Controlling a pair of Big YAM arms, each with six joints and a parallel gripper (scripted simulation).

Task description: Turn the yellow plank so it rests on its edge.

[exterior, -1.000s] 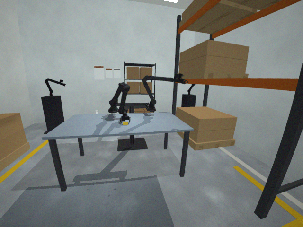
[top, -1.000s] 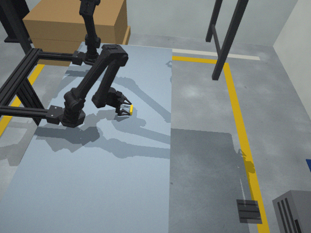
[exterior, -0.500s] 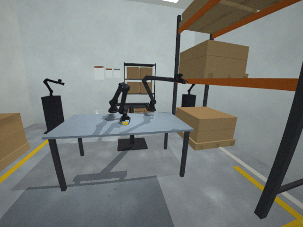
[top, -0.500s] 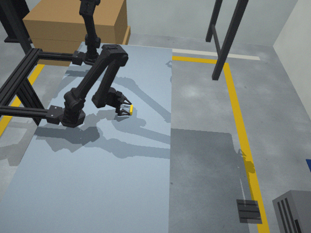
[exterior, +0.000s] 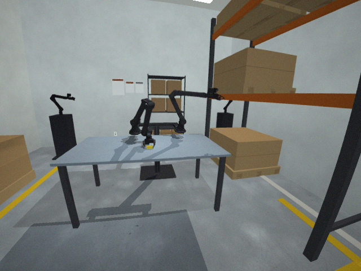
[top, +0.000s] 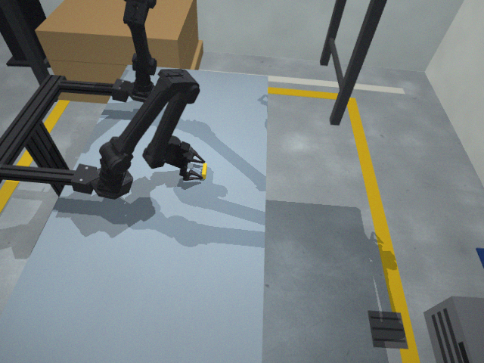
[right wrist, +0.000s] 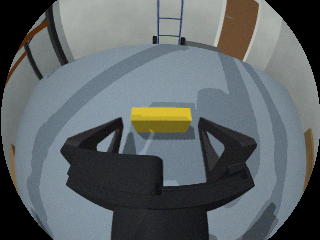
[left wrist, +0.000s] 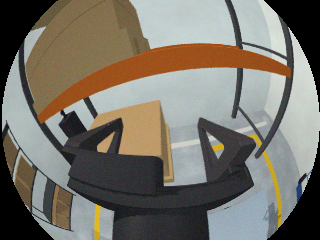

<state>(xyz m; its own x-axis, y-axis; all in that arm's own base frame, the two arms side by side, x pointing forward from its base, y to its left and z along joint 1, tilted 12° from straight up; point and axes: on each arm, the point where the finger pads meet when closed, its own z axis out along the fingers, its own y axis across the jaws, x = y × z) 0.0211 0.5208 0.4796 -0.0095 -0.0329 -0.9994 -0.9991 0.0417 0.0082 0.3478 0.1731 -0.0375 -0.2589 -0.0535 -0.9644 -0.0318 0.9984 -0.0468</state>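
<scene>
Right now the yellow plank is 10 mm ahead of my right hand and 10 mm below it.
</scene>
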